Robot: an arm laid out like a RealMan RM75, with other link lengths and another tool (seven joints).
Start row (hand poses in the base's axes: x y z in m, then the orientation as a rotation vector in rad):
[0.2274, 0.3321, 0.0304, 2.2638, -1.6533, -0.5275]
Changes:
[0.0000, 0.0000, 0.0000, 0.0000, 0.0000, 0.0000]
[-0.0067, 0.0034, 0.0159, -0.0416, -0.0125, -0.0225]
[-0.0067, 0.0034, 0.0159, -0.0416, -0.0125, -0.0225]
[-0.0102, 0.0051, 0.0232, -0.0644, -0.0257, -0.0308]
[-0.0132, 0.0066, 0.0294, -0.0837, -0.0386, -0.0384]
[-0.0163, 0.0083, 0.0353, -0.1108, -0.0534, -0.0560]
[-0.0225, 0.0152, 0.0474, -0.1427, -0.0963, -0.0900]
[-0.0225, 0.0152, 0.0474, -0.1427, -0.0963, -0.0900]
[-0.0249, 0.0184, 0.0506, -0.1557, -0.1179, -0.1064]
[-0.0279, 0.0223, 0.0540, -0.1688, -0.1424, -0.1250]
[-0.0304, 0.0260, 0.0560, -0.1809, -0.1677, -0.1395]
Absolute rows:
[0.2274, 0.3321, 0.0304, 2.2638, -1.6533, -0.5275]
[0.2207, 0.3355, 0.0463, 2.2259, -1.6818, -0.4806]
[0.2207, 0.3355, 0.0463, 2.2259, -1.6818, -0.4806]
[0.2172, 0.3372, 0.0536, 2.2115, -1.6950, -0.4474]
[0.2142, 0.3387, 0.0598, 2.1998, -1.7075, -0.4177]
[0.2111, 0.3404, 0.0657, 2.1758, -1.7311, -0.3811]
[0.2049, 0.3473, 0.0778, 2.1512, -1.7853, -0.3136]
[0.2049, 0.3473, 0.0778, 2.1512, -1.7853, -0.3136]
[0.2025, 0.3505, 0.0810, 2.1408, -1.8118, -0.2820]
[0.1995, 0.3544, 0.0844, 2.1298, -1.8418, -0.2475]
[0.1970, 0.3581, 0.0864, 2.1225, -1.8673, -0.2118]

